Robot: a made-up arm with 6 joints. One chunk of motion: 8 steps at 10 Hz.
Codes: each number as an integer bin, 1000 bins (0 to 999) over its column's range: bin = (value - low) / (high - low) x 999, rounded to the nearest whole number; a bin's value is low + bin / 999 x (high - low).
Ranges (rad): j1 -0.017..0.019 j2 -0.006..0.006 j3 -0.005..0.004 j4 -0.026..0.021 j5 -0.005..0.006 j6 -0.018..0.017
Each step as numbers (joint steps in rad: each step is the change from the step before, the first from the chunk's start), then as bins.
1 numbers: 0.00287 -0.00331 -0.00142 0.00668 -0.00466 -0.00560
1 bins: 551 224 397 695 31 354
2 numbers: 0.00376 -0.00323 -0.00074 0.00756 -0.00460 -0.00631
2 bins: 576 231 473 713 36 334
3 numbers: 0.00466 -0.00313 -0.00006 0.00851 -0.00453 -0.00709
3 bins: 601 239 548 734 43 311
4 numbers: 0.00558 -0.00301 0.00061 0.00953 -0.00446 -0.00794
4 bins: 627 249 623 755 49 287
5 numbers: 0.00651 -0.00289 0.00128 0.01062 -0.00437 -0.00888
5 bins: 652 259 697 778 57 260
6 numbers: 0.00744 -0.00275 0.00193 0.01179 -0.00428 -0.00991
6 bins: 678 271 769 803 65 231
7 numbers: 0.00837 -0.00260 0.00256 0.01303 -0.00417 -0.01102
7 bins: 704 283 839 830 75 199
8 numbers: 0.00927 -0.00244 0.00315 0.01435 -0.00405 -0.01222
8 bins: 729 296 905 858 86 165
